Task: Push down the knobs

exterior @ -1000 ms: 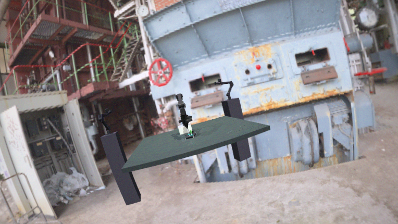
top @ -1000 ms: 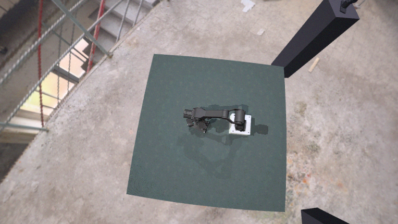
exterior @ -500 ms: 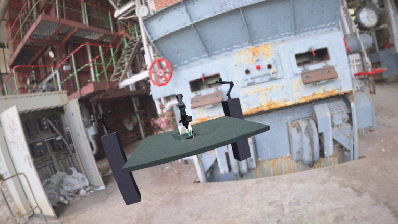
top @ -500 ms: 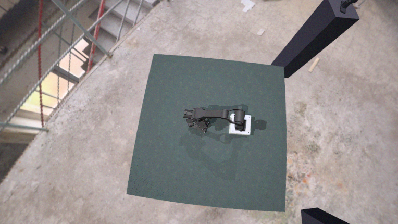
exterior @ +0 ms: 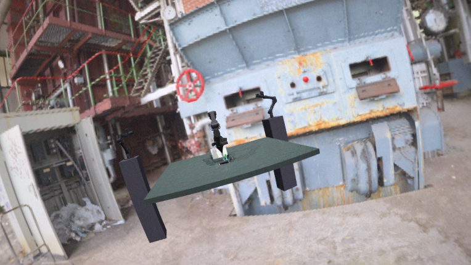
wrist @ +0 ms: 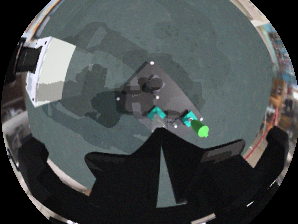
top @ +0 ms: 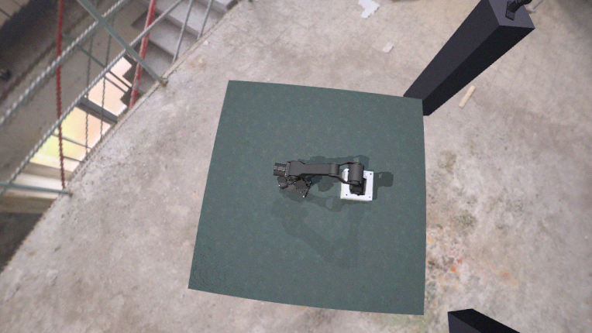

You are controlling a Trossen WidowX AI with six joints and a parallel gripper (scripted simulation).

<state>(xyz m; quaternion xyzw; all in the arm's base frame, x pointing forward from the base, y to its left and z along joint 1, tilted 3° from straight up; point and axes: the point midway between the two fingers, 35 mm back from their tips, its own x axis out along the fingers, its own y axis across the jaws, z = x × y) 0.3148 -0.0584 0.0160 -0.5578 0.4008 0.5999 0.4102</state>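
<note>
My gripper tip is 20 mm above the white knob. From my gripper tip the other things lie so: green knob: 70 mm ahead, 20 mm below, 10 mm to the left.
</note>
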